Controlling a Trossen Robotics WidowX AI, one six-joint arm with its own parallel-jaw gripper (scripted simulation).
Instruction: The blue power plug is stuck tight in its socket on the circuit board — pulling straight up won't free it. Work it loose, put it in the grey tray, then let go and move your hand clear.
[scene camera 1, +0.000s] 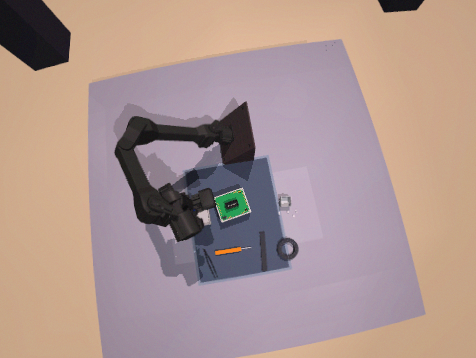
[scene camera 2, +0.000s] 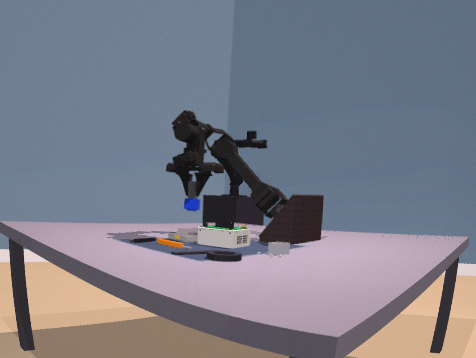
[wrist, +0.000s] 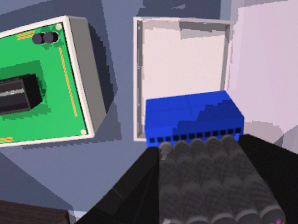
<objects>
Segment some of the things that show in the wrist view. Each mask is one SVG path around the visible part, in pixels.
My gripper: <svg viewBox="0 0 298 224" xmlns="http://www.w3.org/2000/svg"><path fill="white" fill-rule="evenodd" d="M158 145L146 148L144 153L138 157L136 163L120 177L118 183L112 186L109 192L96 205L93 205L92 209L84 214L84 217L78 218L74 224L158 224L158 204L160 204L160 149L158 149ZM239 136L239 147L246 153L246 157L249 157L253 167L257 168L258 175L262 176L261 179L265 181L267 188L270 189L278 205L281 206L286 216L285 224L298 224L297 153L286 151L285 148L281 148L279 145L267 143L267 141L259 139L257 136Z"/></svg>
A blue power plug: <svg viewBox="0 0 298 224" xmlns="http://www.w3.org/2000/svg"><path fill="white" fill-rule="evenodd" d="M146 100L146 143L148 143L148 147L158 145L158 149L160 149L158 224L285 224L286 216L281 206L278 205L270 189L267 188L265 181L261 179L262 176L258 175L257 168L253 167L249 157L246 157L246 153L239 147L238 140L239 136L243 135L243 119L245 117L235 107L229 93L217 91Z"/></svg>
</objects>
